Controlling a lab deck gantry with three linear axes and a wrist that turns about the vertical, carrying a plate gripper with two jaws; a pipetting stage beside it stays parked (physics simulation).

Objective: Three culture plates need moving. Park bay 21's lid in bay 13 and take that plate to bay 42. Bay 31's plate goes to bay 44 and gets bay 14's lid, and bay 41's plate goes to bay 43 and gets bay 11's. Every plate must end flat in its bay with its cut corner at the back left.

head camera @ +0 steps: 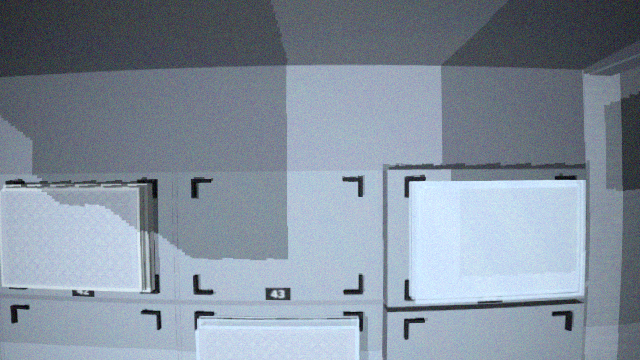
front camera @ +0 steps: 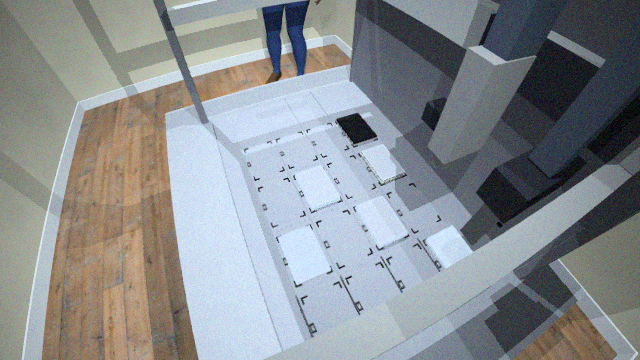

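Pixels of known places: gripper, fingertip midpoint: (front camera: pixel 481 228); robot's base at its link origin: (front camera: pixel 245 150).
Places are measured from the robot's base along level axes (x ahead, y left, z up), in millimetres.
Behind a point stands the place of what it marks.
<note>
The plate in bay 44 (front camera: pixel 450 245) @(x 534, y 365, z 31 mm) (head camera: pixel 497 240) @(x 551, y 365, z 31 mm) looks flat, with a smooth pale top; I cannot make out its cut corner. The plate in bay 42 (front camera: pixel 382 162) @(x 231, y 361, z 14 mm) (head camera: pixel 72 240) @(x 233, y 363, z 14 mm) lies with its patterned top showing. A black plate (front camera: pixel 356 128) @(x 72, y 360, z 17 mm) sits in bay 41. Bay 43 (head camera: pixel 277 235) @(x 392, y 365, z 0 mm) holds no plate. A pale lid (front camera: pixel 305 254) @(x 397, y 46, z 8 mm) lies in bay 13. Bays 21 and 31 hold no plate. I make out no lid in bays 11 or 14. My gripper's dark body hangs above and right of bay 44 in the front view; its jaws are not clear enough to judge.
White labware stands in bay 22 (front camera: pixel 317 186) @(x 232, y 150, z 14 mm) and bay 33 (front camera: pixel 381 221) @(x 398, y 253, z 14 mm) (head camera: pixel 277 342) @(x 393, y 286, z 14 mm). A pale frame beam (front camera: pixel 430 295) @(x 618, y 78, z 400 mm) crosses the front view at lower right. The pipetting stage (front camera: pixel 475 105) stands behind the deck. A person's legs (front camera: pixel 285 40) show beyond the deck.
</note>
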